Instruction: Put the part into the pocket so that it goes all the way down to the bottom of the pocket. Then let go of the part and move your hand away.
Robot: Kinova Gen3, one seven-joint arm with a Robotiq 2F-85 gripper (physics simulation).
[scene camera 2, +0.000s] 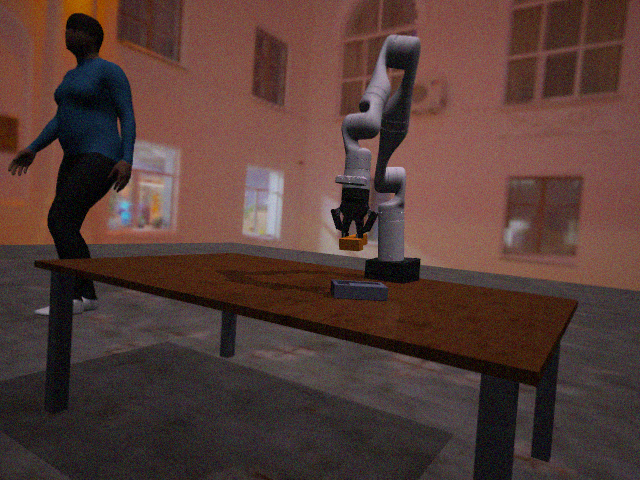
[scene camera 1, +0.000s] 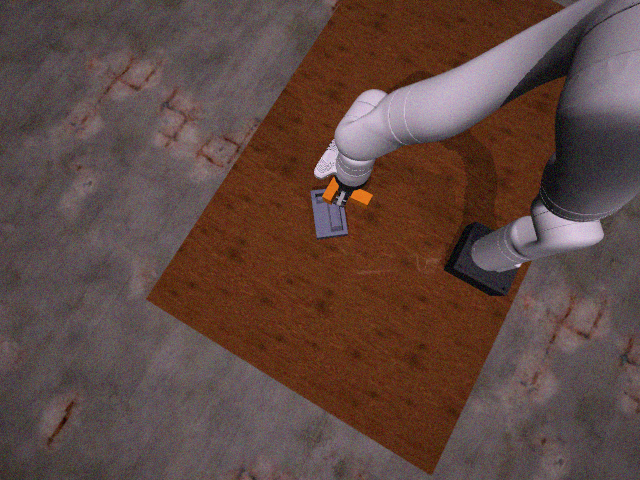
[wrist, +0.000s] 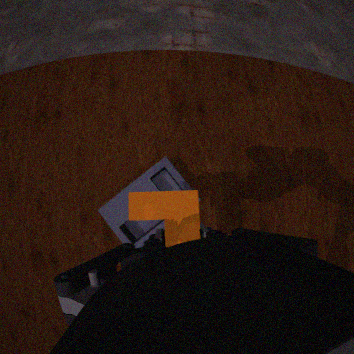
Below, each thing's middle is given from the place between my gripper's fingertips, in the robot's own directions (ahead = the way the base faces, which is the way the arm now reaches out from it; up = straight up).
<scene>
Right now the orange L-shaped part [wrist: 179, 208] is 2 cm above my hand, 1 cm to the left of it and 1 cm behind it. Also, from my hand: grey-blue pocket block [scene camera 1: 330, 220] (11 cm below, 4 cm to the left, 2 cm ahead).
</scene>
